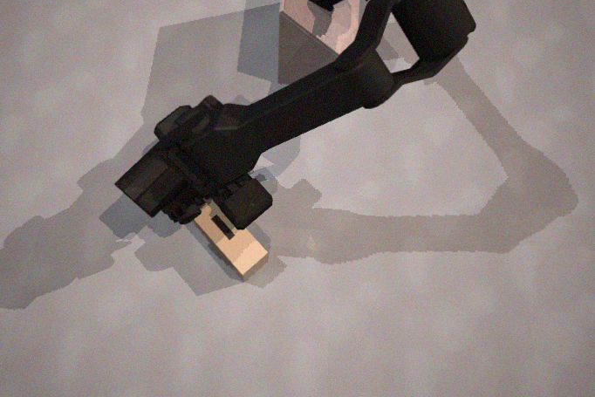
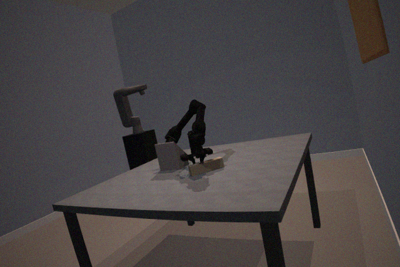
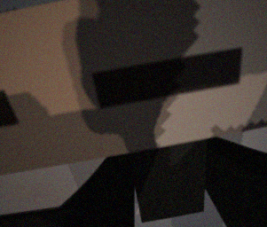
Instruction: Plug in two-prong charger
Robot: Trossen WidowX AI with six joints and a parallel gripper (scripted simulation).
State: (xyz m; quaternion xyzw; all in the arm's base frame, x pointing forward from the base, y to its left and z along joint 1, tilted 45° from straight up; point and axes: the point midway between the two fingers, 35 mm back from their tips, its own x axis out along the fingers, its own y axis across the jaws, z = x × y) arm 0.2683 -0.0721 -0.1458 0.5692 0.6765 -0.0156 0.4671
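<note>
The dark two-prong charger lies 10 mm to the right of my gripper tip, 10 mm ahead of it and 10 mm above it.
</note>
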